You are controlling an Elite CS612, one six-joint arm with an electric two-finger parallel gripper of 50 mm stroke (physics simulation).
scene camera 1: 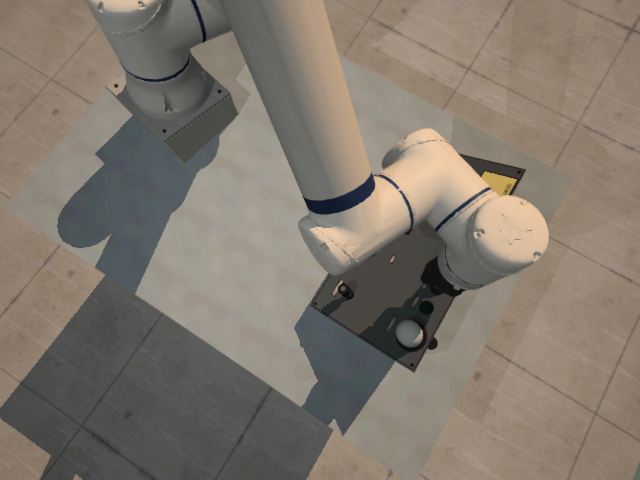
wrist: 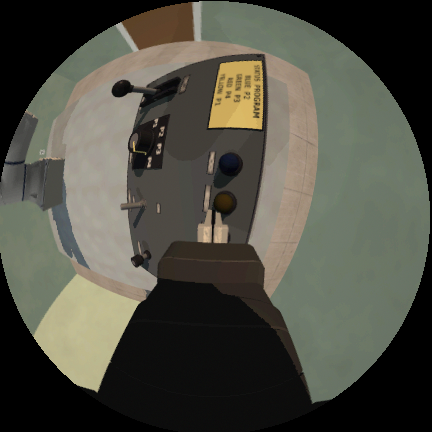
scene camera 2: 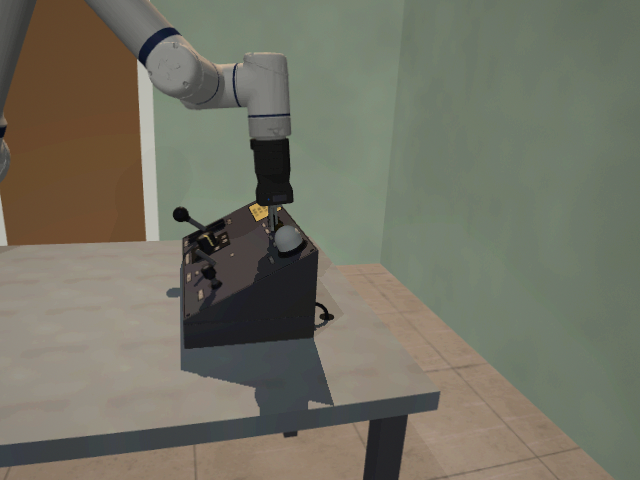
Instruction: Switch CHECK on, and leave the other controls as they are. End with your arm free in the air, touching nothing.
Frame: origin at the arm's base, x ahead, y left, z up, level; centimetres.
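Seen in the pictures: gripper, fingertip midpoint: [wrist: 212, 217] [scene camera 2: 273, 229]; arm's base, link origin: [scene camera 1: 170, 88].
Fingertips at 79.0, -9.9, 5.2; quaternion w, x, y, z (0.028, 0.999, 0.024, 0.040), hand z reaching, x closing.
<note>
Offsets run from my fingertips to a thing's top centre, as dx, dy, dz. "pt": to the spot under its first point.
The dark sloped control box [scene camera 1: 379, 289] [scene camera 2: 289, 304] [wrist: 182, 180] stands on the table. I cannot read which control is labelled CHECK. Along its high edge are a blue dome @(pt +1.1, +6.7, +2.1) [wrist: 230, 164], an amber dome @(pt +1.0, +2.5, +2.0) [wrist: 225, 202], another round part mostly hidden behind my fingers in the wrist view, a dark green dome @(pt +0.4, -7.8, +2.0) [scene camera 1: 425, 307] and a large white dome @(pt -0.7, -14.2, +4.9) [scene camera 1: 409, 333] [scene camera 2: 288, 239]. My gripper [scene camera 2: 272, 228] [wrist: 212, 217] is shut and empty, pointing down at this row, with its tips beside the amber dome in the wrist view. Whether they touch the box is unclear; scene camera 1 hides them.
Along the low edge are a ball-ended lever [scene camera 2: 180, 214] [wrist: 121, 88], a rotary knob @(-14.0, +11.5, -3.4) [scene camera 2: 208, 241] [wrist: 141, 142] marked P1 to P4, a metal toggle @(-15.3, -0.4, -3.6) [wrist: 132, 205] and a small black knob @(-15.5, -12.4, -2.8) [scene camera 1: 345, 290] [wrist: 141, 258]. A yellow status card @(+1.7, +19.5, +1.7) [scene camera 1: 498, 183] [wrist: 236, 95] lies at one end.
</note>
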